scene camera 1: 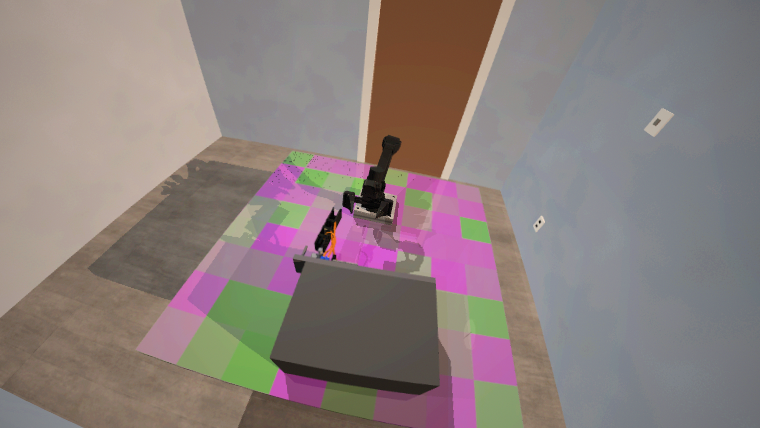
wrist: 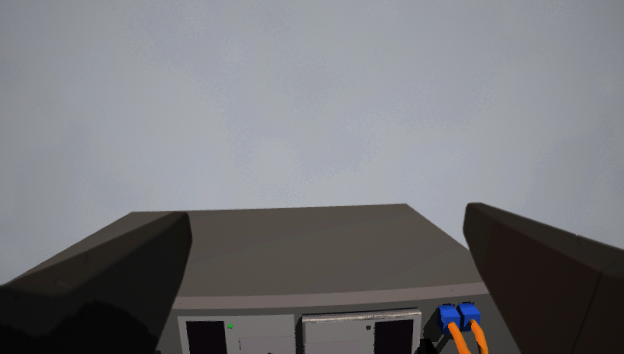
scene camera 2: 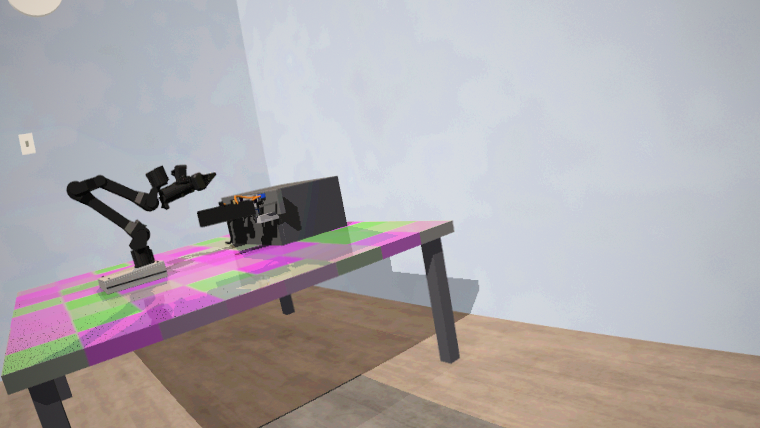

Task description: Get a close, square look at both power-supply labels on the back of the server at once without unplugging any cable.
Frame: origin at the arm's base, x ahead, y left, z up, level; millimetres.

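Seen in the pictures: gripper, fingertip midpoint: (scene camera 1: 363, 215) (wrist: 328, 222) (scene camera 2: 211, 174); arm's base, origin of the base link: (scene camera 2: 144, 264).
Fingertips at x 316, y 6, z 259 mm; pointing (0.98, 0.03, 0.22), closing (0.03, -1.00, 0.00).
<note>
Pixels of each thing's top centre, then the offset from my fingertips to it. "spot": a spot on its surface instead.
- left power supply, surface spot: (wrist: 260, 327) spot: 135 mm ahead, 49 mm left, 117 mm down
- right power supply, surface spot: (wrist: 345, 332) spot: 129 mm ahead, 13 mm right, 118 mm down
- left label, surface spot: (wrist: 265, 346) spot: 134 mm ahead, 46 mm left, 133 mm down
- right label, surface spot: (wrist: 332, 348) spot: 128 mm ahead, 3 mm right, 130 mm down
- long black bar, middle of its top: (scene camera 2: 226, 200) (scene camera 1: 328, 223) 14 mm back, 136 mm right, 101 mm down
The dark grey server (scene camera 1: 361, 319) (scene camera 2: 313, 212) (wrist: 320, 255) stands on the checkered table, its back toward the arm. In the wrist view, the left power supply (wrist: 260, 327), with a green light, and the right power supply (wrist: 345, 332) sit side by side at the bottom edge. The left label (wrist: 265, 346) and right label (wrist: 332, 348) are pale rectangles, both cut off by that edge, their lower parts hidden. My gripper (scene camera 1: 365, 207) (scene camera 2: 211, 178) (wrist: 328, 222) is open and empty, behind and above the server's back. Orange cables (scene camera 1: 333, 239) (scene camera 2: 245, 198) (wrist: 459, 341) run from blue plugs (wrist: 449, 317).
A long black bar (scene camera 1: 325, 233) (scene camera 2: 226, 213) sticks out from the server's back toward the arm, beside the orange cables. The arm's pale base (scene camera 1: 366, 215) (scene camera 2: 132, 277) stands on the checkered table (scene camera 1: 486, 313) (scene camera 2: 366, 260). Walls and a brown door (scene camera 1: 425, 79) surround the table.
</note>
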